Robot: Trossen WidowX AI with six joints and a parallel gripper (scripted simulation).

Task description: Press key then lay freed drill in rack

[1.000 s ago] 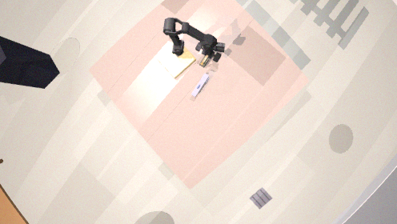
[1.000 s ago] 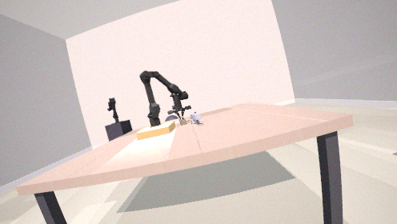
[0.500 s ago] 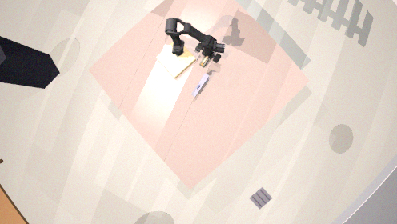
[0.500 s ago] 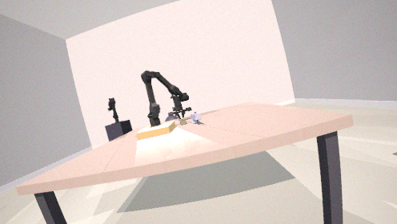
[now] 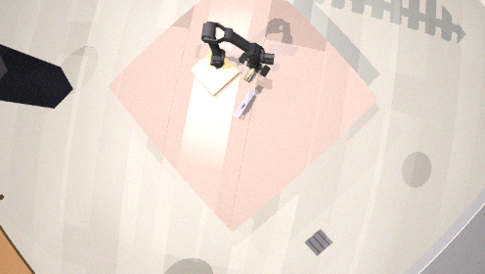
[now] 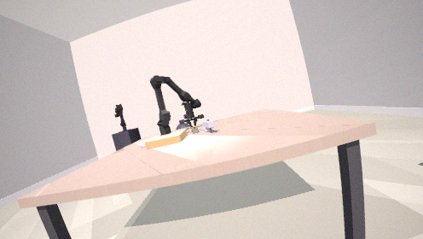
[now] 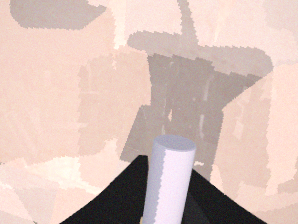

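The drill is 4 cm to the right of my gripper tip, 3 cm above it and 1 cm ahead of it. Round my gripper tip: dark block: 5 cm to the right, 2 cm ahead, 1 cm above; then dark blue key: 20 cm to the right, 15 cm ahead, 4 cm above.
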